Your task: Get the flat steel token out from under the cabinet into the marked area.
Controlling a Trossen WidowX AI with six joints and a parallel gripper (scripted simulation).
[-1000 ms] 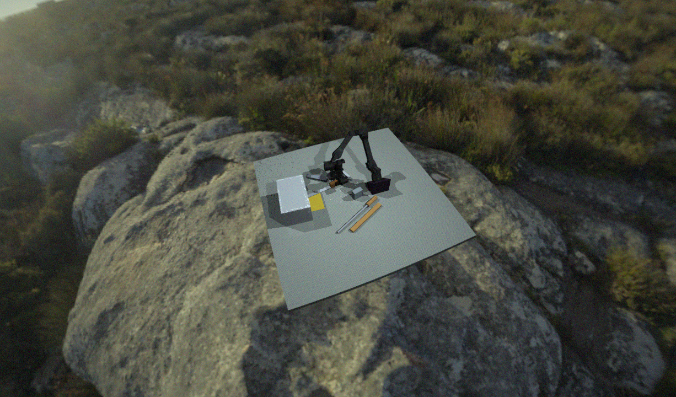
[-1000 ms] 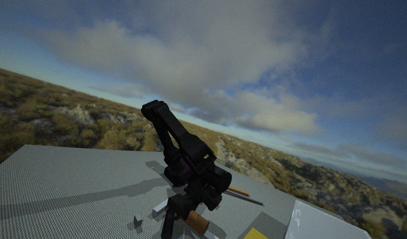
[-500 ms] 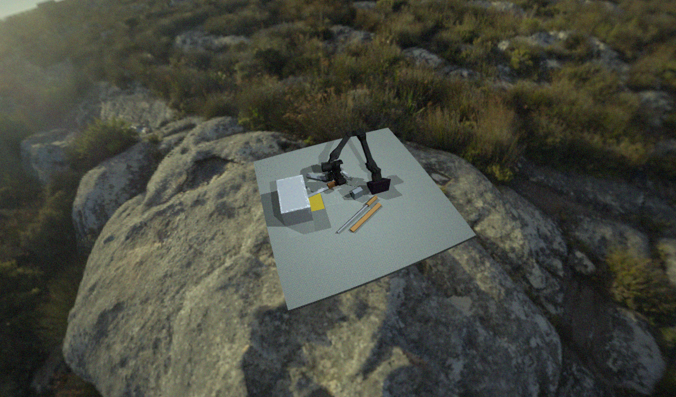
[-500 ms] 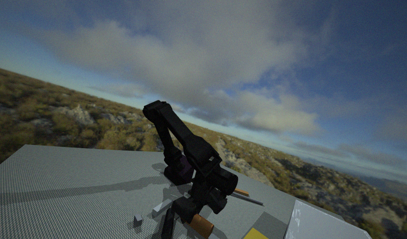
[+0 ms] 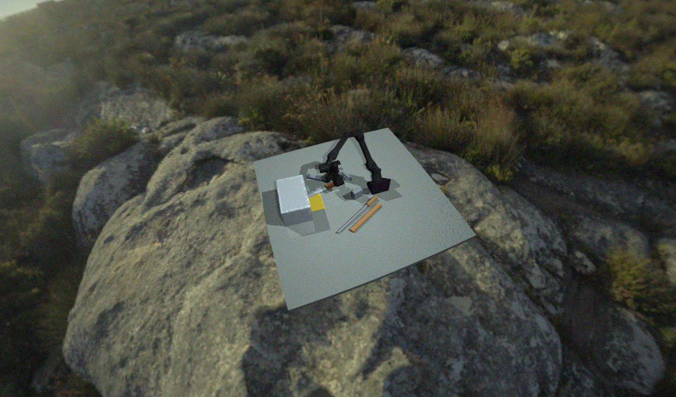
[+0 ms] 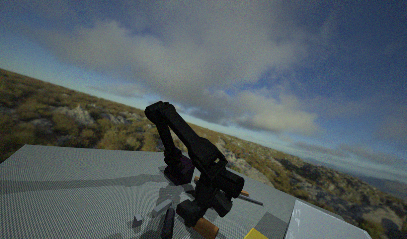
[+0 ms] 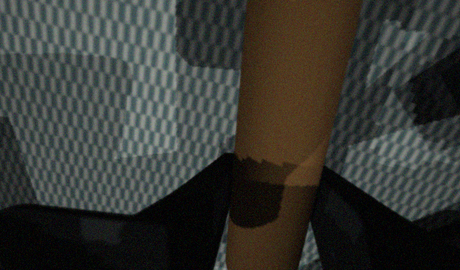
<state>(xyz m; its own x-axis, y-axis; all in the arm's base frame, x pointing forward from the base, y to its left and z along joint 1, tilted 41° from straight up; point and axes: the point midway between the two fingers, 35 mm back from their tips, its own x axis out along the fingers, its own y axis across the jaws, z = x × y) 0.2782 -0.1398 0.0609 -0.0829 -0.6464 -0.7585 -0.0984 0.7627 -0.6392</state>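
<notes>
Now: the grey bar 120 mm behind my gripper tip and 50 mm to the right of it. From my gripper tip the other things lie so: grey block: 170 mm to the left, 100 mm behind, 20 mm above; small grey cube: 140 mm to the right, 110 mm behind; wooden stick: 360 mm to the left, 80 mm behind.
</notes>
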